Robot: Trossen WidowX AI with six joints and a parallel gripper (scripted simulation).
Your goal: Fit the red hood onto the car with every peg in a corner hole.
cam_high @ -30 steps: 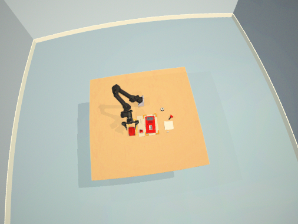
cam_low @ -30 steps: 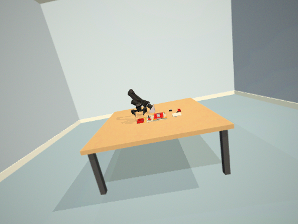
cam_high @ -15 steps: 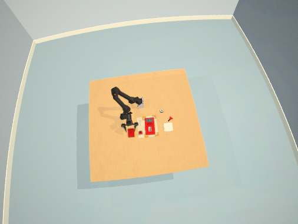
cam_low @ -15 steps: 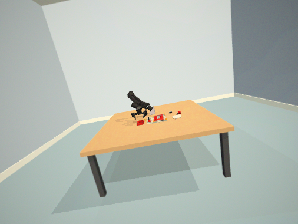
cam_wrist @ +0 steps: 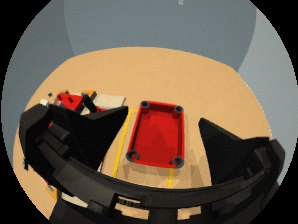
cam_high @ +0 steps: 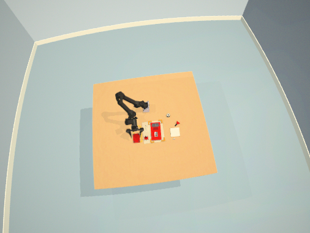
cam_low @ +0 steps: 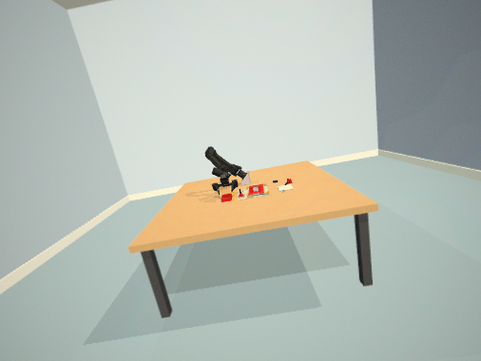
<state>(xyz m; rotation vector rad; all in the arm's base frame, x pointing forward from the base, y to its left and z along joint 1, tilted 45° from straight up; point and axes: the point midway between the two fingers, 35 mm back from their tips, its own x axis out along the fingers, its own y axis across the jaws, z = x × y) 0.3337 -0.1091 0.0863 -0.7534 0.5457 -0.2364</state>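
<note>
The red hood is 4 cm below my gripper tip and 1 cm behind it. Round my gripper tip: square plate 43 cm to the left, 4 cm below, 4 cm behind; grey wheel 38 cm to the left, 24 cm behind, 4 cm below.
</note>
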